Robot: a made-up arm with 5 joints.
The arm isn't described. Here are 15 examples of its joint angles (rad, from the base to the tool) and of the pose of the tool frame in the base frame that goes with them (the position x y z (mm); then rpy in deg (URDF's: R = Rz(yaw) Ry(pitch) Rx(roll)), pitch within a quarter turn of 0, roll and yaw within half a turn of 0).
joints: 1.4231 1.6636 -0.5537 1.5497 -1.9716
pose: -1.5 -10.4 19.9 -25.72 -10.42 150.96
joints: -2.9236 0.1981 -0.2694 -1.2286 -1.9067
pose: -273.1 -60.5 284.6 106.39 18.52 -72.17
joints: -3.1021 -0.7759 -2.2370 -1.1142 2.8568
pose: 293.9 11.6 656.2 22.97 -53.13 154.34
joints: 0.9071 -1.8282 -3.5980 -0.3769 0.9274
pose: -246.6 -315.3 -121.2 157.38 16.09 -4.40
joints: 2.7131 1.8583 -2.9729 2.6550 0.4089
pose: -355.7 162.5 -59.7 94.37 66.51 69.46
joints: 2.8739 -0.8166 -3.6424 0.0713 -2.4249
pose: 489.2 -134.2 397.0 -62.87 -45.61 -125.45
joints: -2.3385 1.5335 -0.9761 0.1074 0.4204
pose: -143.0 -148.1 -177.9 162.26 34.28 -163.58
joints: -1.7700 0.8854 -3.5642 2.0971 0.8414
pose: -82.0 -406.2 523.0 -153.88 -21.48 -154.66
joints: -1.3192 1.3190 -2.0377 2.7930 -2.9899
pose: 89.2 -347.2 61.1 -15.34 -59.98 -58.00
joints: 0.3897 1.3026 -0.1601 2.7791 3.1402
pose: 104.0 42.7 194.8 -0.08 44.69 22.22
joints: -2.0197 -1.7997 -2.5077 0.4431 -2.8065
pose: 271.4 563.4 248.8 -16.17 -38.65 -90.82
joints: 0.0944 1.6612 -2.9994 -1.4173 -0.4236
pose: 471.7 44.7 227.6 9.49 -20.08 159.46
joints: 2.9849 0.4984 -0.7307 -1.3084 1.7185
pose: -369.6 58.4 278.7 -91.74 8.46 80.77
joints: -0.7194 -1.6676 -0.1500 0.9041 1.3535
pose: 28.2 -24.7 329.6 -128.32 -9.83 -123.54
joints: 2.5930 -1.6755 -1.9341 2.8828 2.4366
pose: 271.9 -166.2 380.1 -150.05 30.40 17.28
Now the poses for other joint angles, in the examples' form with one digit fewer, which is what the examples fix.
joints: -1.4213 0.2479 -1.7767 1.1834 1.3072
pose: 66 -440 437 -160.8 -5.1 -157.2
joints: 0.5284 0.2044 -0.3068 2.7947 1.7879
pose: 69 40 292 25.2 -5.4 -48.5
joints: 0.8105 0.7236 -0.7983 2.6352 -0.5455
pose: 127 133 187 -18.8 28.0 -169.5
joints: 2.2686 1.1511 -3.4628 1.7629 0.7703
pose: -332 396 414 -156.9 -22.0 81.3
